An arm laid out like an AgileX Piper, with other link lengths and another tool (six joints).
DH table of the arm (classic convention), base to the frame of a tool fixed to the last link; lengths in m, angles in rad. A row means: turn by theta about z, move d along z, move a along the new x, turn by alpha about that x. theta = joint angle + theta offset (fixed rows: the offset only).
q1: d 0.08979, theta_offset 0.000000, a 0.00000, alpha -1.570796
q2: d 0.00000, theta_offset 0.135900, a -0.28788, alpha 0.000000
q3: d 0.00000, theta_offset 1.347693, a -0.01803, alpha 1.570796
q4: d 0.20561, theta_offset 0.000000, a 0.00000, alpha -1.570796
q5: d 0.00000, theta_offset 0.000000, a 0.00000, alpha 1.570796
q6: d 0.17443, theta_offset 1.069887, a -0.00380, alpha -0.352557
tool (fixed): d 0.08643, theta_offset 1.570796, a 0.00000, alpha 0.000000
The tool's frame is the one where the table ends.
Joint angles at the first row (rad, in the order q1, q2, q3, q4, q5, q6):
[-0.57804 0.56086 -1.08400 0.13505 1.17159 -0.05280]
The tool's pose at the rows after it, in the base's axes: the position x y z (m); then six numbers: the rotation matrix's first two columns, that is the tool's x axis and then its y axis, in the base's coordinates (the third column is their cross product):
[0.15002 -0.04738 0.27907 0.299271 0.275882 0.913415 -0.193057 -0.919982 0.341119]
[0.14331 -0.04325 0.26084 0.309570 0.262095 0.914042 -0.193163 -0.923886 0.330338]
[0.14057 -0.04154 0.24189 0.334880 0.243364 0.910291 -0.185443 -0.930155 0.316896]
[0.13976 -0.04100 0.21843 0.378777 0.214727 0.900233 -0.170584 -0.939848 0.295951]
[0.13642 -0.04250 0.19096 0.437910 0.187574 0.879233 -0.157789 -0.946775 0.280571]
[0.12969 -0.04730 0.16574 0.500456 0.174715 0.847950 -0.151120 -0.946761 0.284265]
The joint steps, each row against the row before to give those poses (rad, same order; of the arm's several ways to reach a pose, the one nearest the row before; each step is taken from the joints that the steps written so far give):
[-0.00003 -0.08373 0.08188 0.00004 0.00001 0.01195]
[0.00007 -0.05178 0.06695 -0.00007 -0.00004 0.00725]
[0.00003 -0.02413 0.05776 -0.00002 0.00002 0.00228]
[-0.00012 -0.00411 0.06201 0.00010 0.00001 -0.00011]
[0.00005 -0.00036 0.06988 -0.01395 0.00000 0.00004]
[0.00003 0.00001 0.06327 -0.03460 -0.00099 0.00004]

